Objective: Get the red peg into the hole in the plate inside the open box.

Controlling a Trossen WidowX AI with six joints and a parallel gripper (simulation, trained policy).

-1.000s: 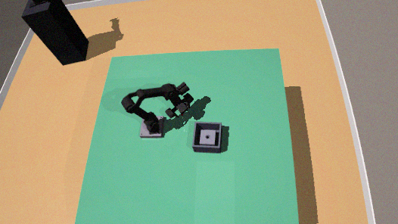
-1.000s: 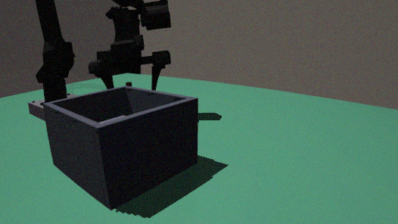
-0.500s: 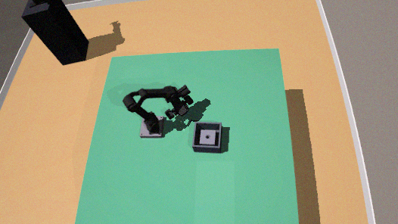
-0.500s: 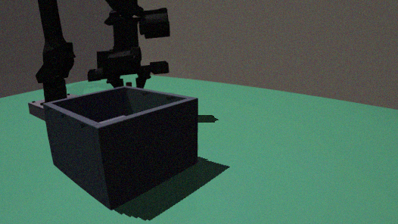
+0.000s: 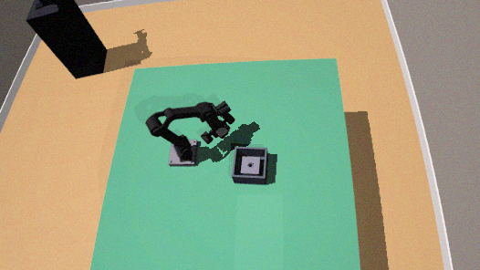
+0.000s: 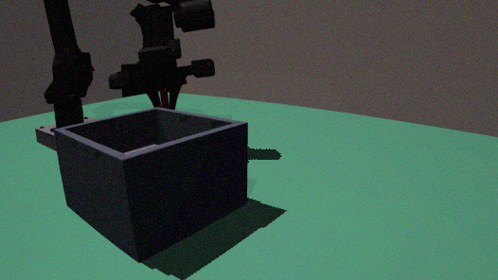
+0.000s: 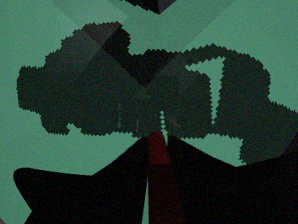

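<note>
The grey plate lies 190 mm to the right of my gripper tip and 120 mm ahead of it. Round my gripper tip: red peg (20 mm above, 10 mm to the left, 10 mm behind); then dark box (190 mm to the right, 120 mm ahead, 20 mm below).
</note>
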